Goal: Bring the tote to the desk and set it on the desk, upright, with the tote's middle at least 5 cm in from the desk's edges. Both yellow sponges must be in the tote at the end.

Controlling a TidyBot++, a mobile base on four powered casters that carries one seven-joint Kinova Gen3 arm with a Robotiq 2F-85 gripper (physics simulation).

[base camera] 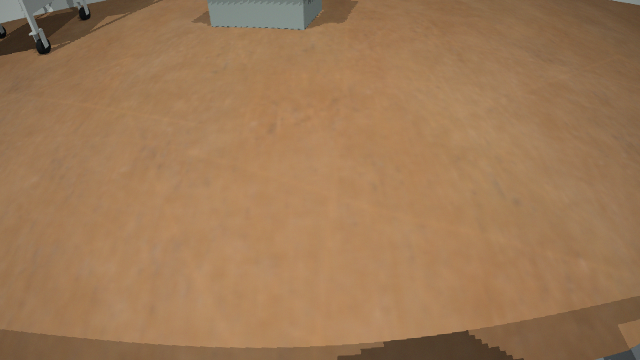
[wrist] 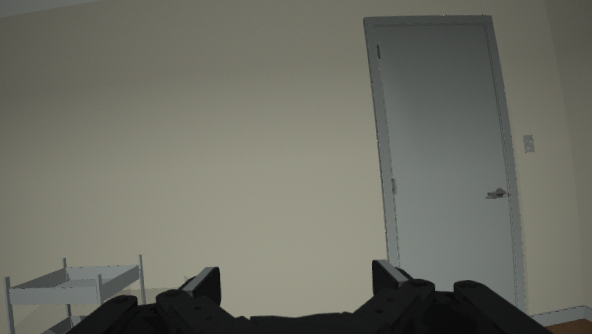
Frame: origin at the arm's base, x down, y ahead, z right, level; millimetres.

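Seen in the pictures: gripper, fingertip midpoint: [wrist: 296,281].
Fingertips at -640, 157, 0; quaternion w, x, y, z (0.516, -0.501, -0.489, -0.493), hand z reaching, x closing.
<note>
A point is followed by its place in that frame, as x, y, z.
A pale grey box-shaped thing [base camera: 257,15] @(361, 1050, -117) stands on the floor at the top of the base camera view, left of the middle. Its upper part is cut off by the view's edge, and I cannot tell whether it is the tote. The yellow sponges and the desk do not show in either view. My gripper [wrist: 296,281] @(-640, 157, 0) is open and empty, with its two fingers wide apart at the bottom of the wrist view. It points toward a wall and is well away from the box-shaped thing.
A light grey wheeled cart [base camera: 31,22] @(284, 1077, -809) [wrist: 54,296] @(-297, 1082, -1024) stands at the left, near the wall [wrist: 225,150] @(-925, 1672, -381). A grey door [wrist: 450,125] @(-973, 1645, 1024) with a handle is at the right in the wrist view. Brown floor [base camera: 320,175] @(397, 471, 15) lies between the base and the box-shaped thing.
</note>
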